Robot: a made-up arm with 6 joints.
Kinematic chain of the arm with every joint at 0, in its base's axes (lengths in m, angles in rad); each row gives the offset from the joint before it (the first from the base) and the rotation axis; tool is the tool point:
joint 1: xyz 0 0 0.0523 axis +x
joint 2: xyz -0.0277 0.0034 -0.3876 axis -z
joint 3: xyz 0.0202 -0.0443 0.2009 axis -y
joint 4: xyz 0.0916 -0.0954 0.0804 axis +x
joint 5: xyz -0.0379 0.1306 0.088 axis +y
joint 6: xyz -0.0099 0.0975 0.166 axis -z
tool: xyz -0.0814 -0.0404 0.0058
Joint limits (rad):
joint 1: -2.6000..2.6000
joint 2: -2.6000..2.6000
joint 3: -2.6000..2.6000
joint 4: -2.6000..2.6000
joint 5: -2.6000..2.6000
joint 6: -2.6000..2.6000
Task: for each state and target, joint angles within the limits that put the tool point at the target. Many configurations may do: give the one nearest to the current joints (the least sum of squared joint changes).
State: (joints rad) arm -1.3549 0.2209 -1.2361 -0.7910 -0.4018 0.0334
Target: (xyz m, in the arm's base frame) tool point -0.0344 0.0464 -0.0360
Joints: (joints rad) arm -0.9749 -0.0889 -0.7375 -0.5084 -0.7732 0.0006
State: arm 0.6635 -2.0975 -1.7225 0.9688 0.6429 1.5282
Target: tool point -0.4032 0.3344 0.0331
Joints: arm 0.4988 -2.3877 -1.3593 0.3634 0.4834 1.4993
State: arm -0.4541 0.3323 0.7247 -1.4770 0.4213 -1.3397
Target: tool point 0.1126 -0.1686 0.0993
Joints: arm -0.7022 0.8755 0.9853 -1.7860 0.8705 -1.5233
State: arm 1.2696 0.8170 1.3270 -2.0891 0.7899 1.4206
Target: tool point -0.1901 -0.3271 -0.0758
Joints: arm 0.4707 1.1267 1.7208 -2.6000 1.0896 1.6097
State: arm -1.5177 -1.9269 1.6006 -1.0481 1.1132 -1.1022
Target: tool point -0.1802 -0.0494 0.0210
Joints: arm -1.4915 -2.0621 1.1168 -1.3372 0.8599 -0.6898
